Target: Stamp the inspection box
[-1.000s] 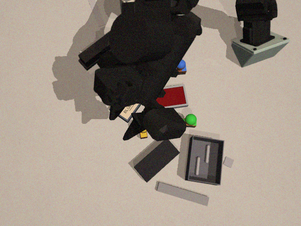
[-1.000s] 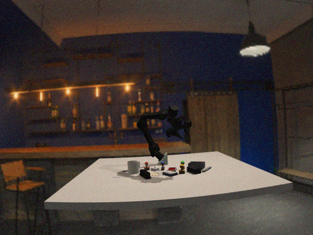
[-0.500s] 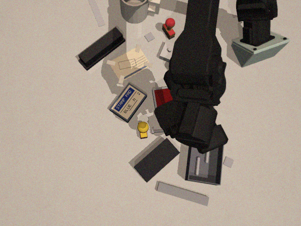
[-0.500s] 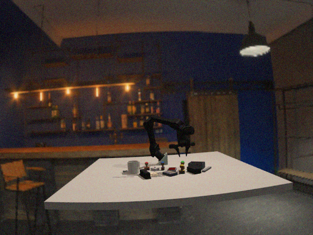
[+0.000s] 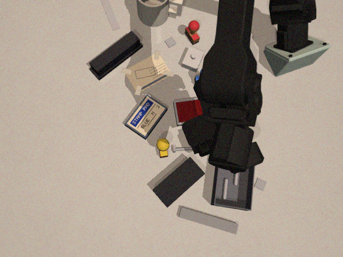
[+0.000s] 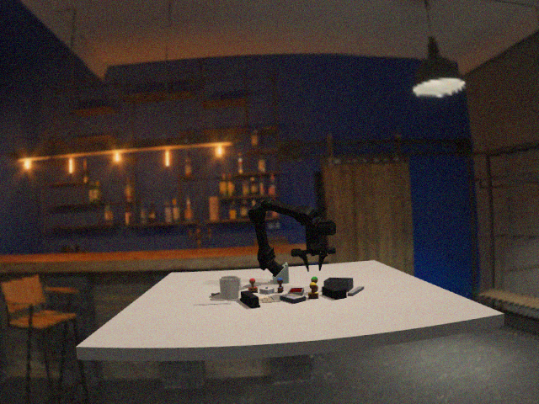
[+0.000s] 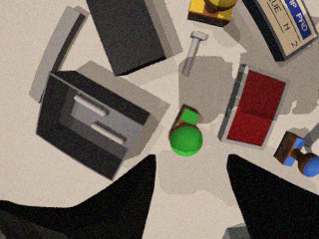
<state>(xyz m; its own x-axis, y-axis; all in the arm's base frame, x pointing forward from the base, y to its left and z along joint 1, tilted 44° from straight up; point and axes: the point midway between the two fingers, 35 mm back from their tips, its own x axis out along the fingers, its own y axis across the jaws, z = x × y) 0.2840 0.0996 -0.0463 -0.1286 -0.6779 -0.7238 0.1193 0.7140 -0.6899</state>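
My gripper tip is 70 mm above the green-knobbed stamp. Round my gripper tip: yellow-knobbed stamp: 110 mm ahead, 40 mm to the right, 70 mm below; then red ink pad: 80 mm to the right, 90 mm below; then grey tray: 10 mm ahead, 110 mm to the left, 80 mm below.
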